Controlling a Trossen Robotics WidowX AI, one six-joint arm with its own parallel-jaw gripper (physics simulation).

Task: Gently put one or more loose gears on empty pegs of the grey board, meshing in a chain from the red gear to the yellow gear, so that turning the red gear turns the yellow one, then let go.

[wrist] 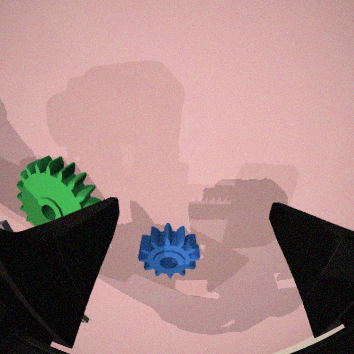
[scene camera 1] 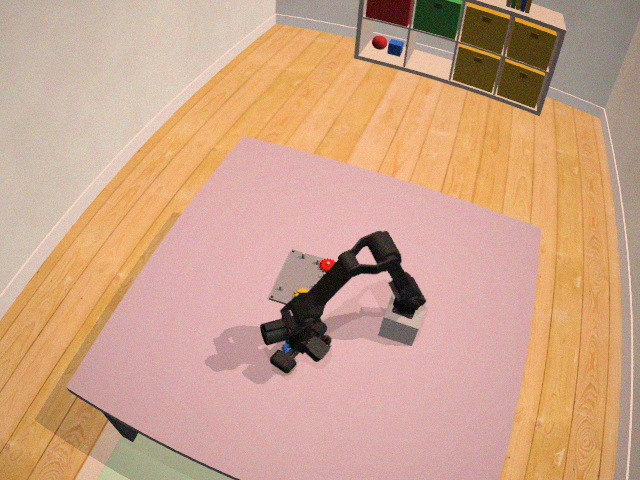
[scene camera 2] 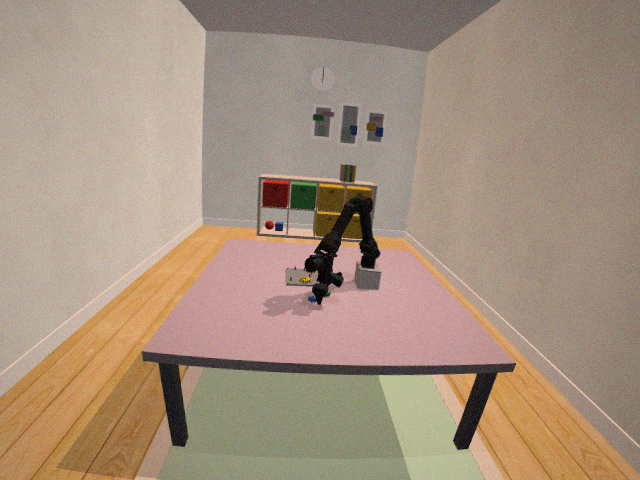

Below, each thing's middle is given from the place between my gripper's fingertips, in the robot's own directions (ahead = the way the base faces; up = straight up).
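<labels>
For the blue gear [wrist: 168, 251], my hand is 40 mm short of it, 10 mm above it and 20 mm to the left of it. There's also the grey board [scene camera 1: 297, 273], which is 270 mm to the right of my hand, 90 mm ahead of it and 10 mm below it, and the green gear [wrist: 48, 190], which is 90 mm to the right of my hand, 10 mm behind it and 10 mm below it.
</labels>
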